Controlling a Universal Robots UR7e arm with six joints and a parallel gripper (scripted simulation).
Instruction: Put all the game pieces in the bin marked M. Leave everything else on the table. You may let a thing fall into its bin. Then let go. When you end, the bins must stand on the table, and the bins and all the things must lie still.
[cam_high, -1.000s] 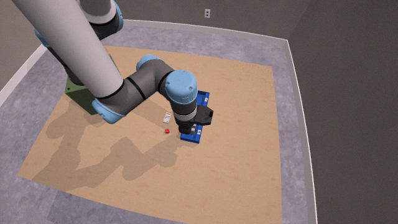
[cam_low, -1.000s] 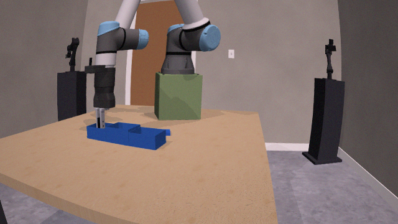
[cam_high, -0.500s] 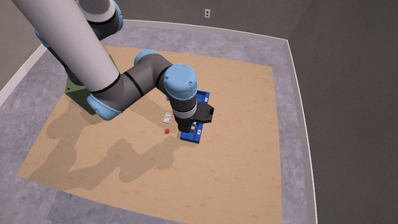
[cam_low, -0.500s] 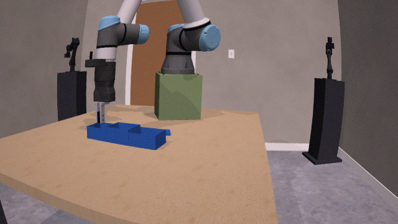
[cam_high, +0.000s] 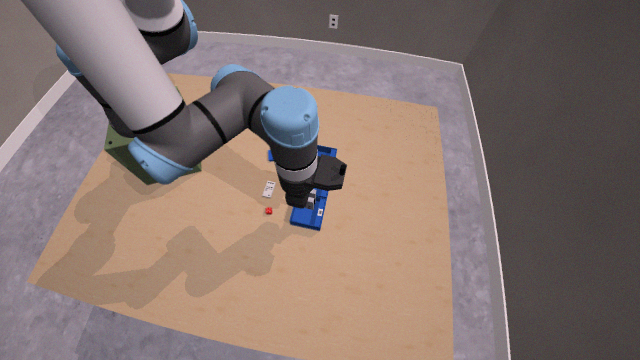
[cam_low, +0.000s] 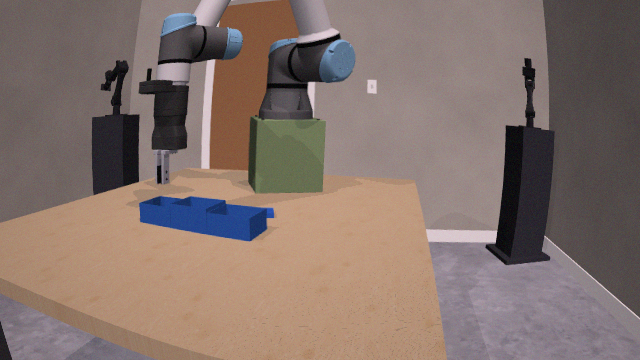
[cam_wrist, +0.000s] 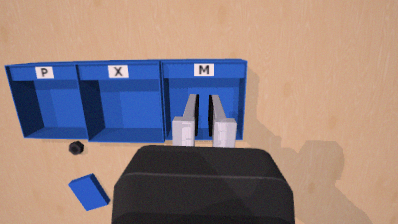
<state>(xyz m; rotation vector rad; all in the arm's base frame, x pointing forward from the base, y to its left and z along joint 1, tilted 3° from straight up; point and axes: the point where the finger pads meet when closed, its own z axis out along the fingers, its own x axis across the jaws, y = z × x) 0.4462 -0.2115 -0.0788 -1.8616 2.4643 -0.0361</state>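
Right now my hand is 80 mm to the right of the blue three-part bin, 70 mm above it and 10 mm short of it. From my hand the other things lie so: red die 120 mm behind, 90 mm below, 10 mm to the left; then flat blue tile 200 mm to the left, 110 mm behind, 90 mm below; then white domino 120 mm behind, 90 mm below, 80 mm to the left.
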